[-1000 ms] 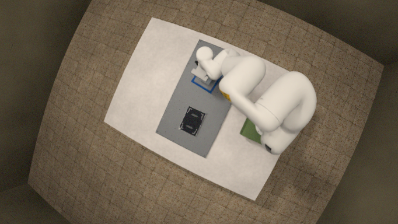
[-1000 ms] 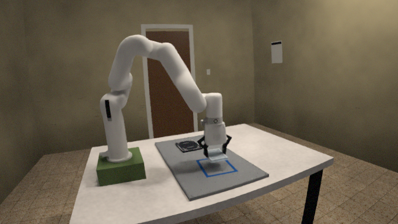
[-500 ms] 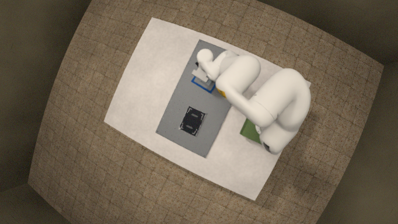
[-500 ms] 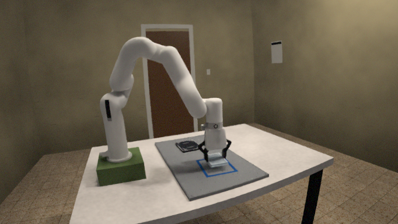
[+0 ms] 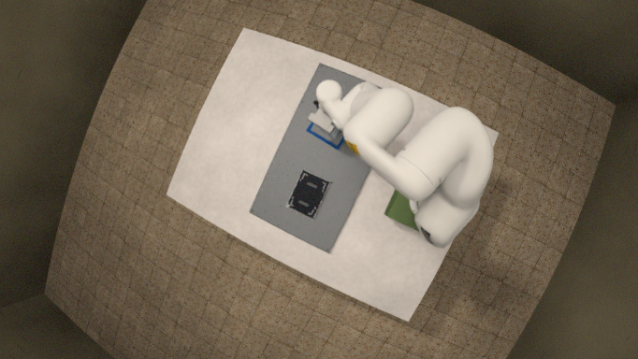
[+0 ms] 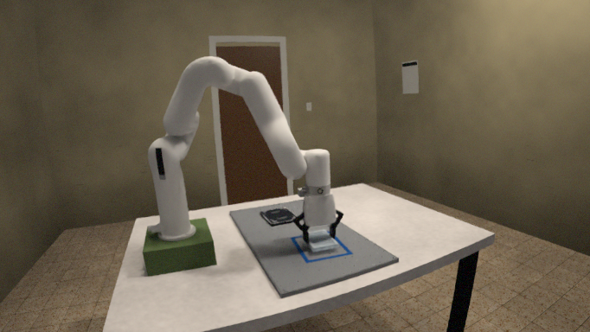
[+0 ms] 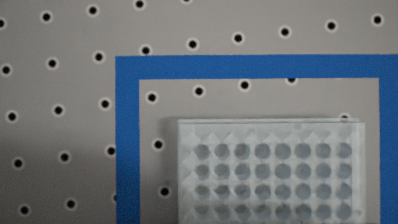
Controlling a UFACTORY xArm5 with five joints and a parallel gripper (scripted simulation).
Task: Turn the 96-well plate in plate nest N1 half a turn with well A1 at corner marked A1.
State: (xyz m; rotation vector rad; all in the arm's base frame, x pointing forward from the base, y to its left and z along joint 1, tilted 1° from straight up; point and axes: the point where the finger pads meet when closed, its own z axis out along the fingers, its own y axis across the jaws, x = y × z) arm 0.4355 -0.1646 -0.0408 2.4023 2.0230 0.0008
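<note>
Right now the 96-well plate is 10 mm below my hand. Also, from my hand: plate nest: 20 mm behind, 320 mm to the left, 20 mm below.
</note>
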